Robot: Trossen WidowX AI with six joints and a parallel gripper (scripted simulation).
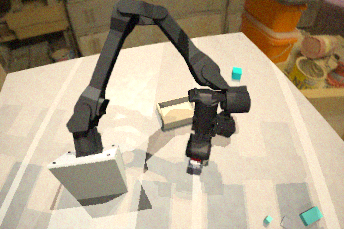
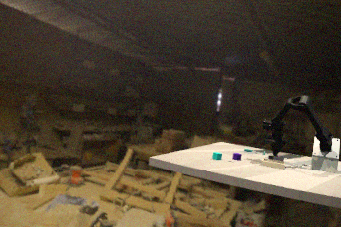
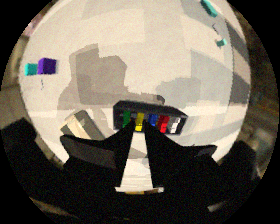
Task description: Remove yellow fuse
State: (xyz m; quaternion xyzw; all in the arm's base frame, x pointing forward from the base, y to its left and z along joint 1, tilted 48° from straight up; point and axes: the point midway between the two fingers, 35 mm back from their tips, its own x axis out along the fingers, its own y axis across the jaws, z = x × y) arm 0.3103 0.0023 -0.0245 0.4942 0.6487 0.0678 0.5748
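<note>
Right now the yellow fuse is 20 mm below my gripper tip. The rest, counted from my gripper tip: blue fuse: 20 mm to the right, 20 mm below, 10 mm behind; red fuse: 30 mm to the right, 20 mm below, 20 mm behind; green fuse: 20 mm to the left, 20 mm below, 10 mm ahead.
</note>
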